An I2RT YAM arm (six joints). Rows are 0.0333 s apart.
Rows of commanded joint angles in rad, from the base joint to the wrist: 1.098 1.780 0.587 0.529 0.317 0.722; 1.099 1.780 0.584 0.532 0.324 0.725; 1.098 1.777 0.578 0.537 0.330 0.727; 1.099 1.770 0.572 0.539 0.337 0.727; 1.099 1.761 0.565 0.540 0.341 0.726; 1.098 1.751 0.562 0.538 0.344 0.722; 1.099 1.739 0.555 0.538 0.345 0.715; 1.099 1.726 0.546 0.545 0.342 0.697; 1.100 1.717 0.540 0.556 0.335 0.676
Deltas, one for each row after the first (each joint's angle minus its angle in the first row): 0.001 0.000 -0.003 0.003 0.007 0.003; 0.000 -0.003 -0.009 0.008 0.013 0.005; 0.001 -0.010 -0.015 0.010 0.020 0.005; 0.001 -0.019 -0.022 0.011 0.024 0.004; 0.000 -0.029 -0.025 0.009 0.027 0.000; 0.001 -0.041 -0.032 0.009 0.028 -0.007; 0.001 -0.054 -0.041 0.016 0.025 -0.025; 0.002 -0.063 -0.047 0.027 0.018 -0.046
